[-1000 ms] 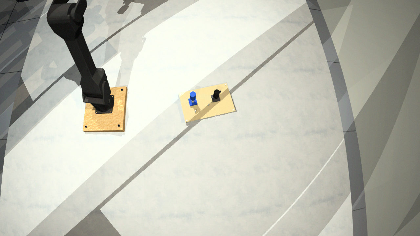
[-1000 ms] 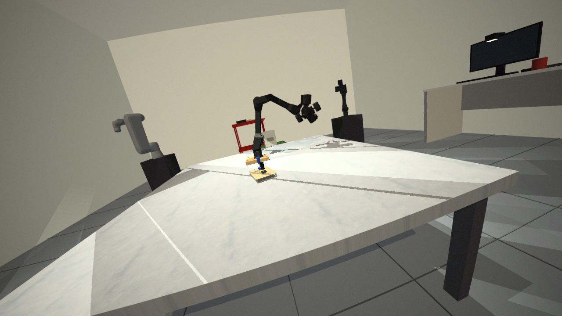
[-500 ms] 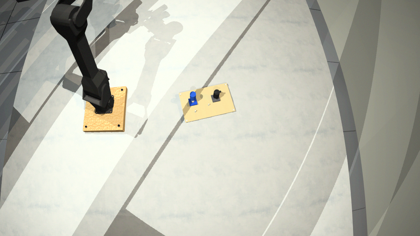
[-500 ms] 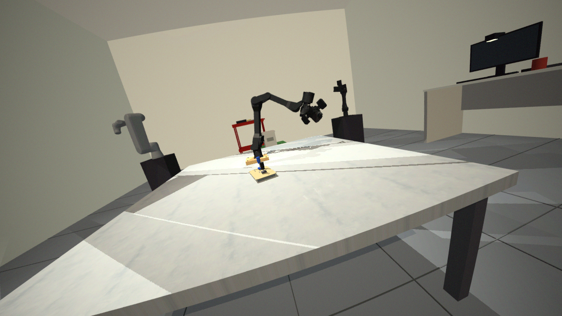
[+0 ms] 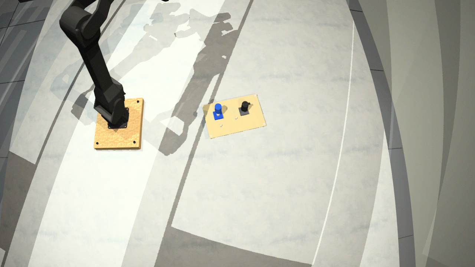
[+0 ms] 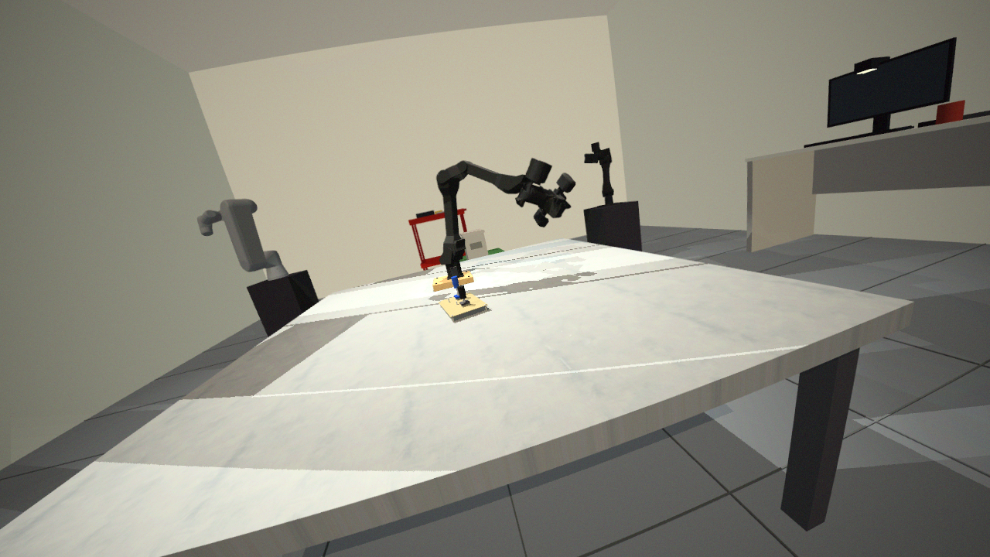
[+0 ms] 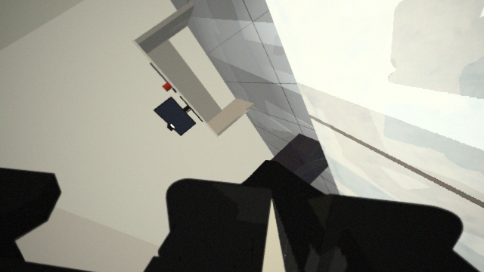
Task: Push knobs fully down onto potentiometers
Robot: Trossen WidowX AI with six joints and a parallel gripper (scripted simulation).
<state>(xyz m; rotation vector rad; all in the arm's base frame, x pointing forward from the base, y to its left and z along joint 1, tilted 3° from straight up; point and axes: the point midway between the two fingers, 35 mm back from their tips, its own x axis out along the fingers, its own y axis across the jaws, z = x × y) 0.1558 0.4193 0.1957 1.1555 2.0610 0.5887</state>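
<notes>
My gripper tip is now 16 cm short of the blue knob, 45 cm to the left of it and 13 cm above it. The rest, counted from my gripper tip: dark knob 24 cm ahead, 44 cm to the right, 14 cm below.
</notes>
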